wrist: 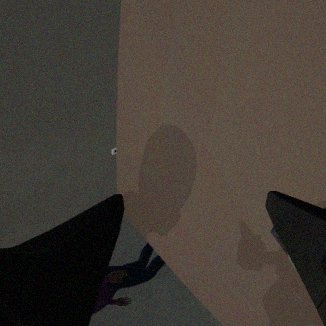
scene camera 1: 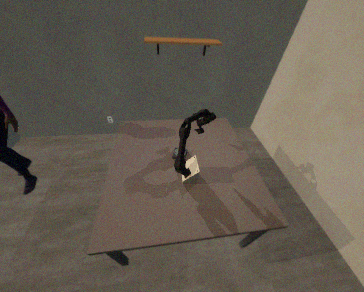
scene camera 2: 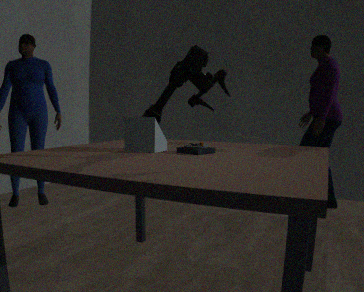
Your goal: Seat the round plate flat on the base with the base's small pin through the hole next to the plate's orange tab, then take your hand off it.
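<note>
The base is a low dark block on the table; in the scene camera 1 view the base shows small beside the arm, partly hidden by it. The round plate and its orange tab are small and dim at the top of the base. Whether the plate lies flat, and where its hole is relative to the pin, cannot be told. My gripper is open and empty, high above the table and well apart from the base. The base and plate do not show between the fingers in the wrist view.
A pale block with a slanted face stands on the table near the base and the arm's foot. A person in purple and a person in blue stand beyond the table. An orange shelf is on the wall.
</note>
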